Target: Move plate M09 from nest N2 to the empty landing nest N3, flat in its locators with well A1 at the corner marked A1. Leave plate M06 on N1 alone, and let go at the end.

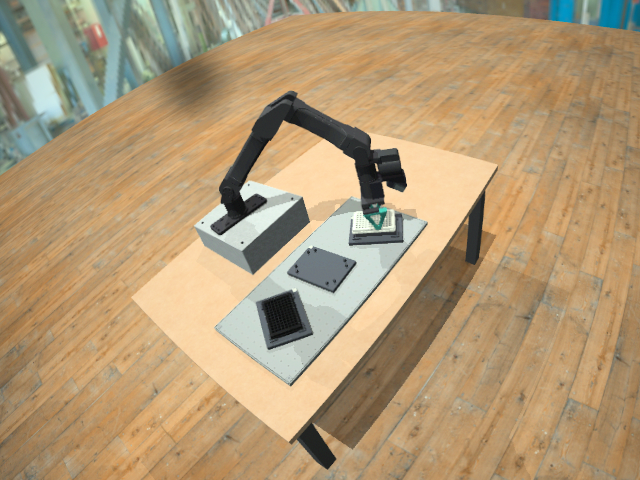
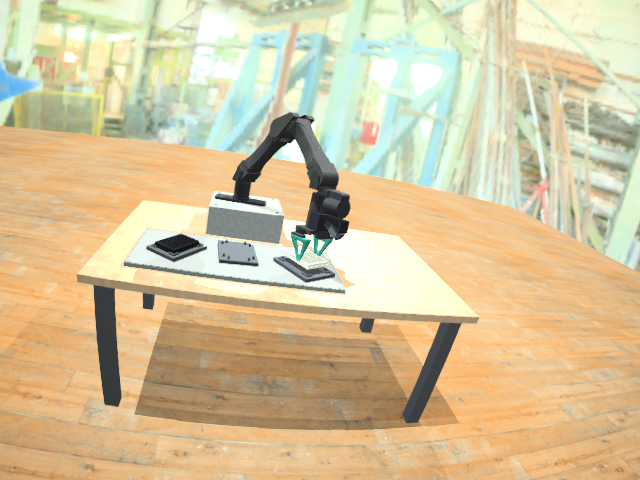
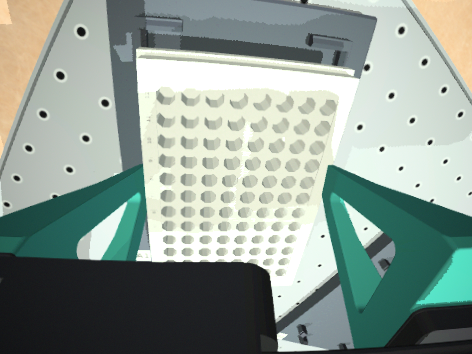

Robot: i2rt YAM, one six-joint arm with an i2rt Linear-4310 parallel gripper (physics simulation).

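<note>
White well plate M09 [image 1: 366,224] [image 2: 314,260] [image 3: 241,158] sits between my teal fingers, slightly above and tilted over dark nest N2 [image 1: 361,239] [image 2: 294,268] [image 3: 234,21] at the right end of the grey board [image 1: 366,281] [image 2: 199,267] [image 3: 83,105]. My gripper [image 1: 377,221] [image 2: 309,253] [image 3: 235,175] is shut on the plate's long sides. An A1 label [image 3: 142,256] shows at the plate's near left corner. Empty nest N3 [image 1: 322,268] [image 2: 237,252] lies in the middle of the board. Black plate M06 [image 1: 283,314] [image 2: 177,243] rests on nest N1 at the left end.
The arm's grey pedestal [image 1: 256,233] [image 2: 244,219] stands behind the board on the wooden table [image 1: 451,181] [image 2: 390,286]. The board's far edge and the table edge lie close to the right of N2.
</note>
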